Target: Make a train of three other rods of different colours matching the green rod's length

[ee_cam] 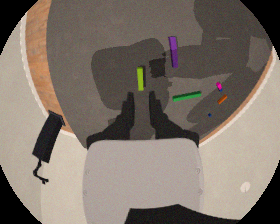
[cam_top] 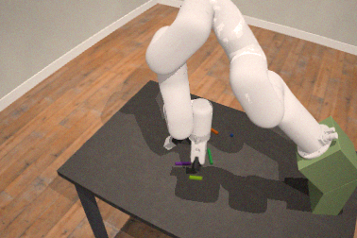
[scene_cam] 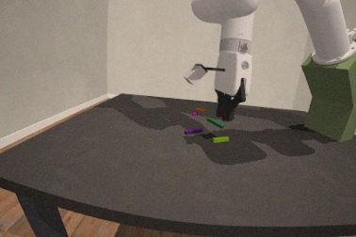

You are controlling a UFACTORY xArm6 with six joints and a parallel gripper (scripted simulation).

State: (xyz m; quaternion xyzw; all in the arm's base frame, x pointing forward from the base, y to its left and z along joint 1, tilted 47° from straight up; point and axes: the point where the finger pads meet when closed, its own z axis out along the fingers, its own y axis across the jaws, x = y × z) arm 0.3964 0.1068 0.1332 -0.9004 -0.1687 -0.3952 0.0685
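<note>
Right now the lime rod is 8 cm below my hand. From my hand the other things lie so: purple rod (8 cm ahead, 3 cm to the right, 8 cm below); then green rod (2 cm ahead, 12 cm to the right, 8 cm below); then magenta rod (10 cm ahead, 19 cm to the right, 8 cm below).
</note>
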